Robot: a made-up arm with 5 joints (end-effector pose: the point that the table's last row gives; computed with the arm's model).
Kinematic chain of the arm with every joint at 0, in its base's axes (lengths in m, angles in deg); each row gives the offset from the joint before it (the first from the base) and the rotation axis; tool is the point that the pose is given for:
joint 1: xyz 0 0 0.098 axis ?
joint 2: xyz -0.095 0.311 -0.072 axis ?
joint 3: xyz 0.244 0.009 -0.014 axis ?
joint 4: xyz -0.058 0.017 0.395 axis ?
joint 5: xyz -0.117 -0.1 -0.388 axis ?
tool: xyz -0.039 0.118 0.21
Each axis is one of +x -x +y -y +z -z.
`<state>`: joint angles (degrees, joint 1 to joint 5).
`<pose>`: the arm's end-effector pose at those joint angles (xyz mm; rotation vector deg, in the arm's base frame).
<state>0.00 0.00 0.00 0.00 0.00</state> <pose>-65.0 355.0 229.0 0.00 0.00 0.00</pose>
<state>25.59 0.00 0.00 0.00 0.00</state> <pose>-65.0 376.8 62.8 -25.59 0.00 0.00</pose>
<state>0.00 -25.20 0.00 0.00 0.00</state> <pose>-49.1 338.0 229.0 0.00 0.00 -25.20</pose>
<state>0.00 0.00 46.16 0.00 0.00</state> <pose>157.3 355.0 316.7 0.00 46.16 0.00</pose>
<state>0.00 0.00 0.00 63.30 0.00</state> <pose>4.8 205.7 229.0 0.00 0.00 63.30</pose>
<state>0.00 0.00 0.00 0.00 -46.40</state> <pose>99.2 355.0 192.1 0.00 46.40 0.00</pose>
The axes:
joint 1: -x
joint 2: +z
joint 3: +y
joint 4: +z
joint 5: -y

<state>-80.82 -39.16 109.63 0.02 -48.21</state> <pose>262.1 114.2 157.5 -63.22 -128.14 -94.59</pose>
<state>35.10 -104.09 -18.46 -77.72 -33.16</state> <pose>-65.7 188.6 78.5 38.25 -73.62 -146.34</pose>
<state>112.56 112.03 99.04 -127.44 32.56</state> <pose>-447.5 -433.6 -355.9 122.57 33.56 -78.64</pose>
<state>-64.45 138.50 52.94 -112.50 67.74</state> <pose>-557.9 236.5 309.4 19.90 -105.31 -8.17</pose>
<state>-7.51 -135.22 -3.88 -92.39 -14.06</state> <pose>-141.5 65.3 239.0 -10.64 3.03 132.11</pose>
